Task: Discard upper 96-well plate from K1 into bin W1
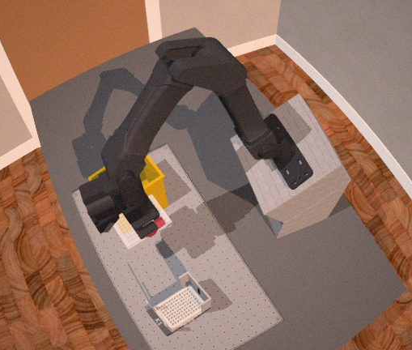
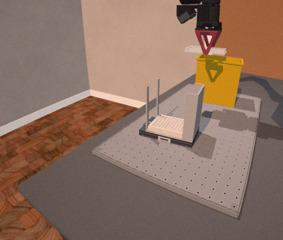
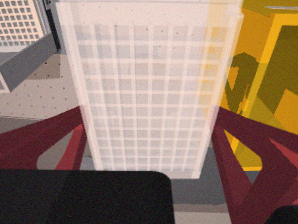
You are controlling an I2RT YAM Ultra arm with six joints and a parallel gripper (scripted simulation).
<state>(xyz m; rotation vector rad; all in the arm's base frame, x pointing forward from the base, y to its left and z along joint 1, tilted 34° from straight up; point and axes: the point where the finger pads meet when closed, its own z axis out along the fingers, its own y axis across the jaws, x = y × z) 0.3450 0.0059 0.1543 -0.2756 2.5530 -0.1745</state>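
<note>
Now: the yellow plastics bin W1 16 cm to the right of my hand and 14 cm below it.
</note>
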